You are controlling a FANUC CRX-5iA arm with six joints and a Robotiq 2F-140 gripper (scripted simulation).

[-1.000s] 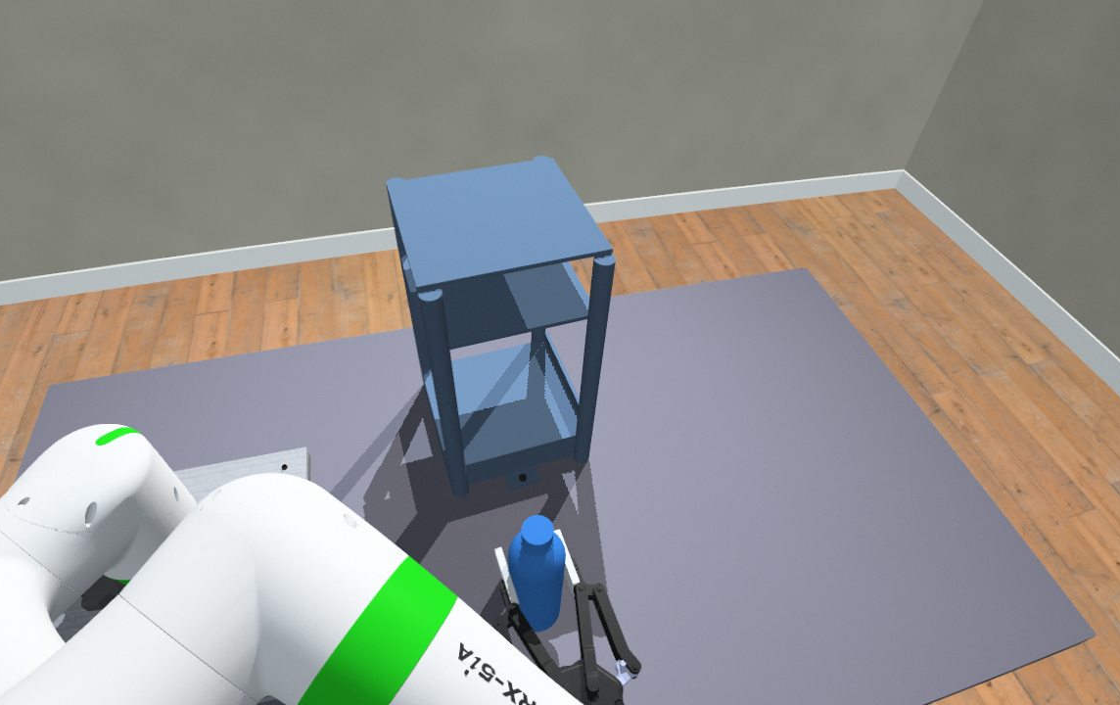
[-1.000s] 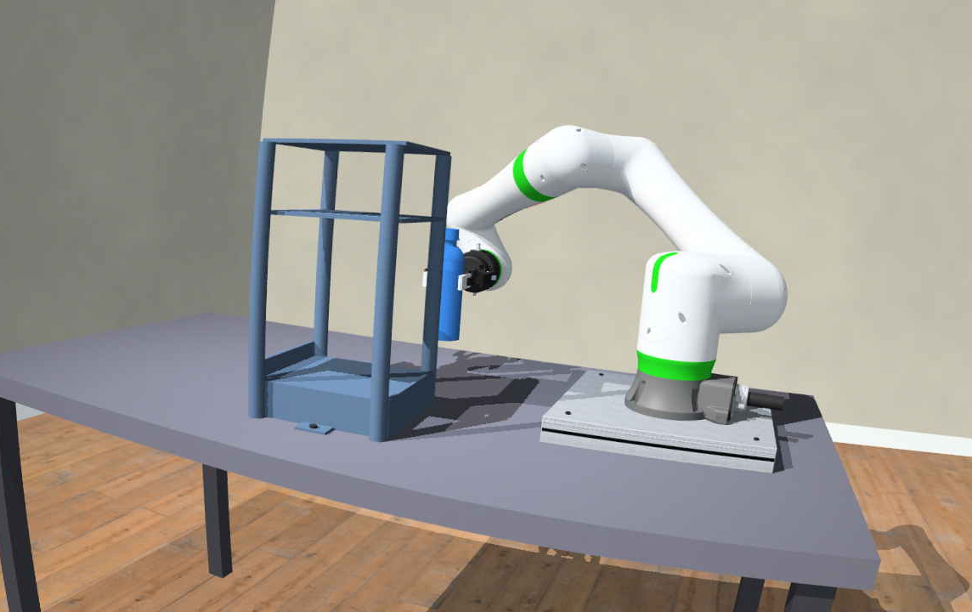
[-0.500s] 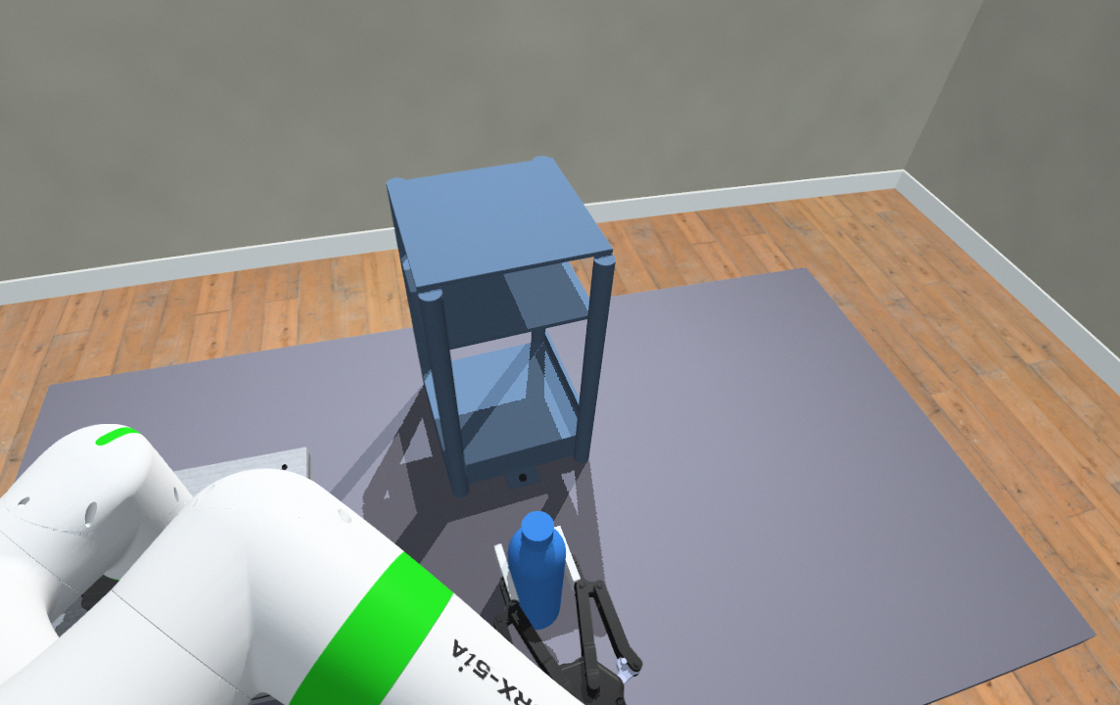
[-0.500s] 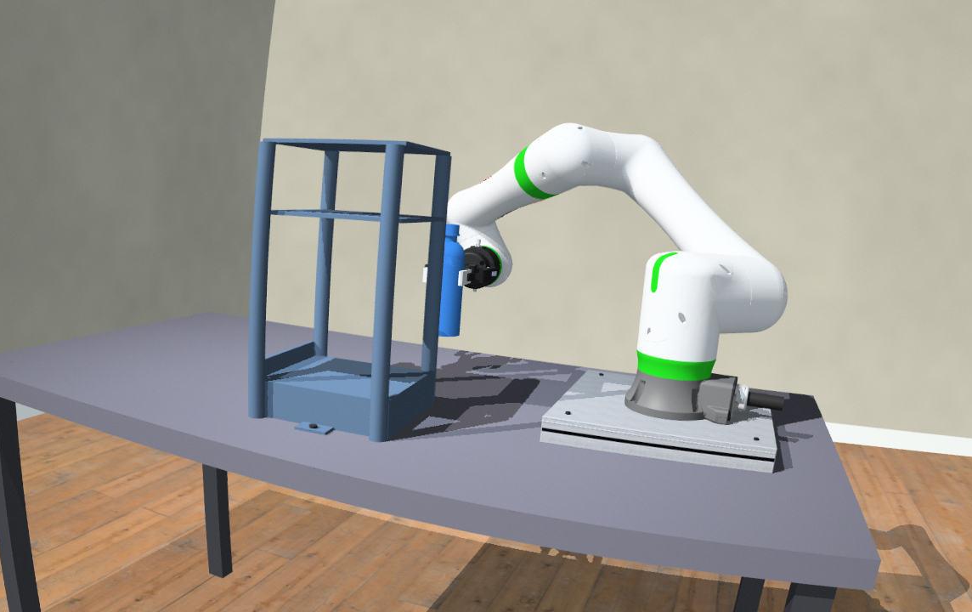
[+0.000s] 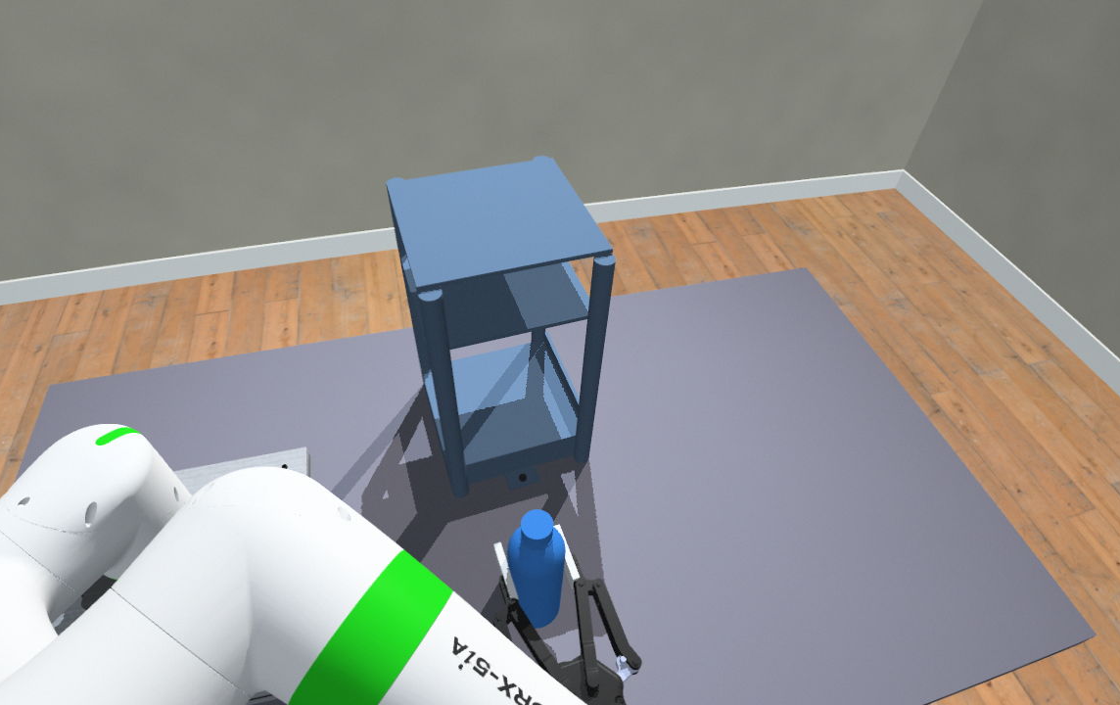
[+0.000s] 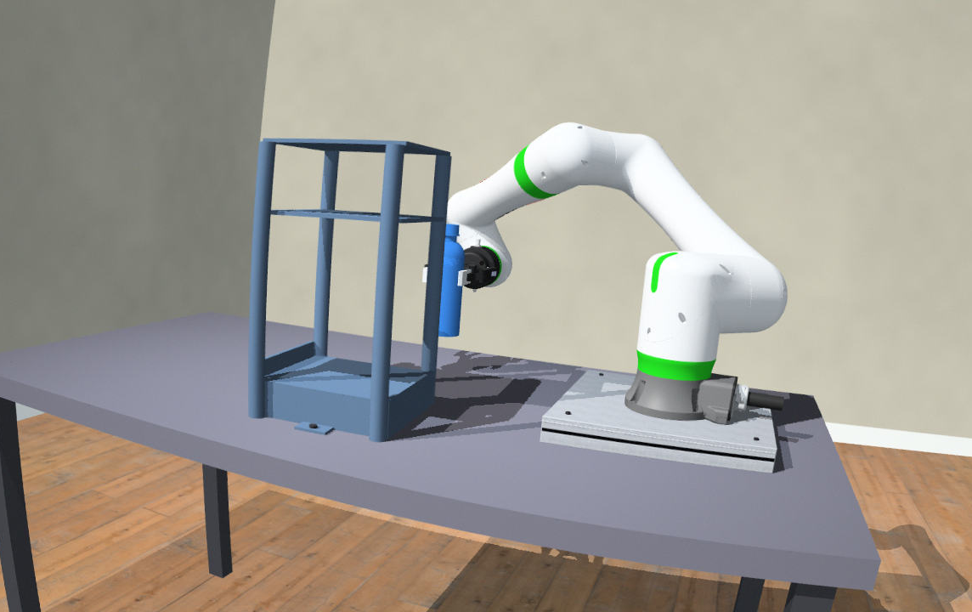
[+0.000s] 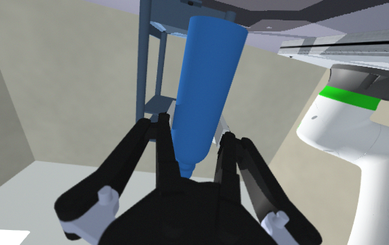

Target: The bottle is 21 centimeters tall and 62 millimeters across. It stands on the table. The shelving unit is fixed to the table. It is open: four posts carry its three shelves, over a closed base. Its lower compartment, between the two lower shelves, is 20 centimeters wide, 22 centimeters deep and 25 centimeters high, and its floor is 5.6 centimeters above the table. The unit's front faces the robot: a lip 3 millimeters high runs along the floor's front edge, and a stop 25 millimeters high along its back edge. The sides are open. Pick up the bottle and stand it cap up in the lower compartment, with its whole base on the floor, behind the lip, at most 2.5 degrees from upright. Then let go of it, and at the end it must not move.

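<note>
Right now the blue shelving unit is 34 cm to the left of my hand and 2 cm above it.
</note>
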